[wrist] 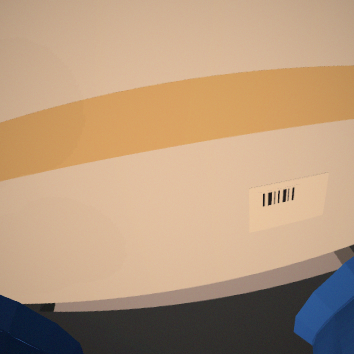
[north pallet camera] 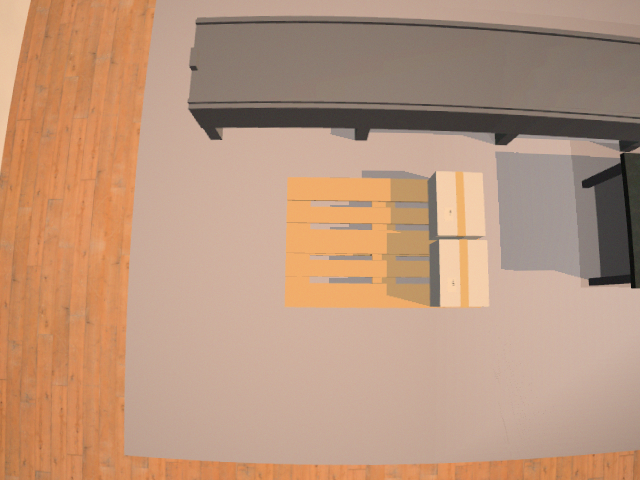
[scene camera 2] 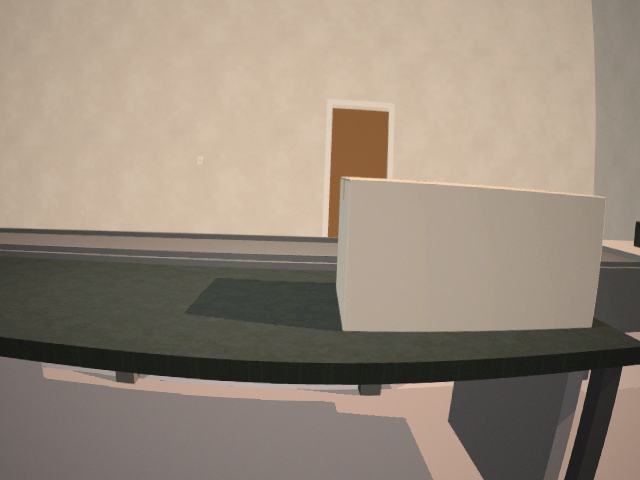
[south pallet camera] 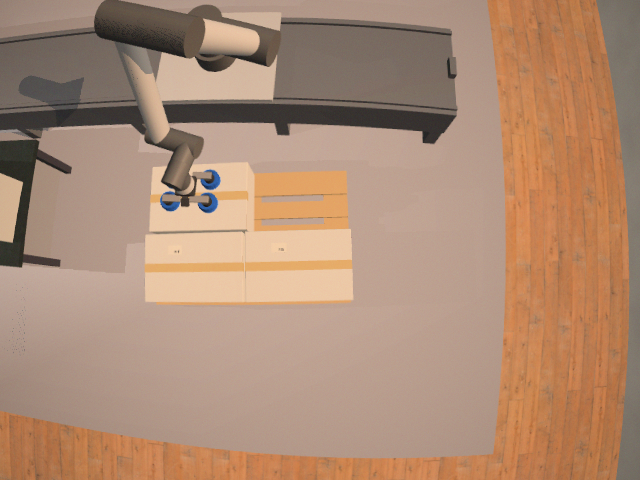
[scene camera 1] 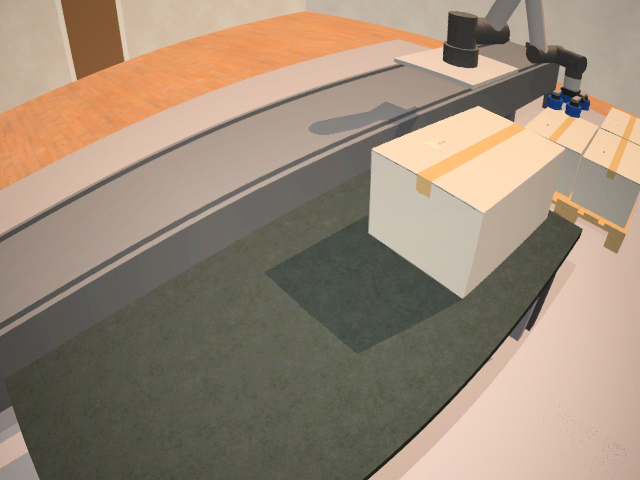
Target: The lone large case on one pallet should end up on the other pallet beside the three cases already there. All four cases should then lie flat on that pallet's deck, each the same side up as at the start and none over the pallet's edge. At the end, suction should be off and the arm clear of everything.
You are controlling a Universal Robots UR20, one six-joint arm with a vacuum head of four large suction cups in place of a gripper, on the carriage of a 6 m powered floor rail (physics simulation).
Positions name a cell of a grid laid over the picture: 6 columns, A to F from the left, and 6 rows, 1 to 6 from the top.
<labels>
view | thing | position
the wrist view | my suction head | F6
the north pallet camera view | pallet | D4
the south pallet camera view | pallet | D3
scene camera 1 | pallet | F3
</labels>
